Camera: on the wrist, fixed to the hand. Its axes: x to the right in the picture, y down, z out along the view.
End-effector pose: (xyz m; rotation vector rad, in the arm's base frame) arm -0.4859 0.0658 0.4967 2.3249 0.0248 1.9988
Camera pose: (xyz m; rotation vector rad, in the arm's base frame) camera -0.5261 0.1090 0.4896 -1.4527 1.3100 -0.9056
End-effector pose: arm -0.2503 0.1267 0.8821 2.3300 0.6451 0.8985
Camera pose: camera -0.2960 0.1642 0.8757 -2.4452 1.5160 -0.9518
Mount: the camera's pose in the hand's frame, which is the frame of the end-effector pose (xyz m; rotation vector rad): -0.0104 -0.0421 -0.0407 0.0660 -0.2767 1.6523
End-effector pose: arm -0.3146 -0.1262 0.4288 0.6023 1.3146 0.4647
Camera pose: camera -0.3574 -0.1589 0.4036 1.6889 0.2931 1.5749
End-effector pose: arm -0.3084 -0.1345 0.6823 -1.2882 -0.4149 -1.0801
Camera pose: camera -0.3603 -0.1633 0.6860 -1.1946 0.4322 0.5022
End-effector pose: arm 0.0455 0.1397 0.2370 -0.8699 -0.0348 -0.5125
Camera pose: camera 0.0105 0.0916 0.2384 -0.6394 0.3888 1.1445
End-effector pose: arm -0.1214 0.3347 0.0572 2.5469 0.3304 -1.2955
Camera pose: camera -0.1101 0.3870 0.0832 1.5642 -1.5057 -0.7897
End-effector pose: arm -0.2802 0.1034 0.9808 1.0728 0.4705 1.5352
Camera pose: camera -0.2909 0.1157 0.9236 -1.6355 0.7488 -2.3591
